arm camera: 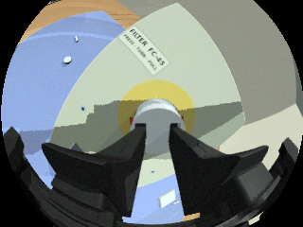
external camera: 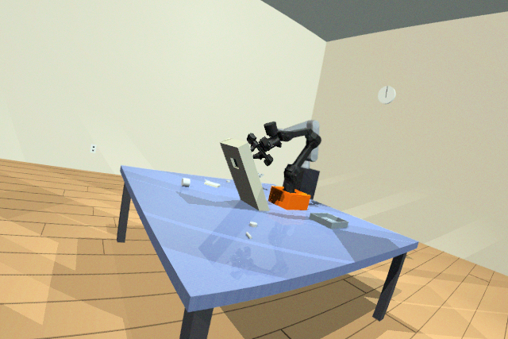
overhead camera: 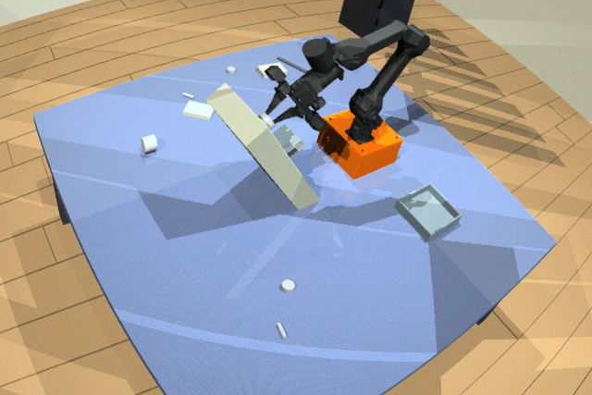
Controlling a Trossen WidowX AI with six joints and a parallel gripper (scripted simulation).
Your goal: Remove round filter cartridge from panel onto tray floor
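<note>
My gripper tip is now 10 mm short of the white round filter cartridge and 10 mm above it. Also, from my gripper tip: cream service panel: 90 mm below, 20 mm behind; grey tray: 400 mm behind, 290 mm to the left, 240 mm below.
</note>
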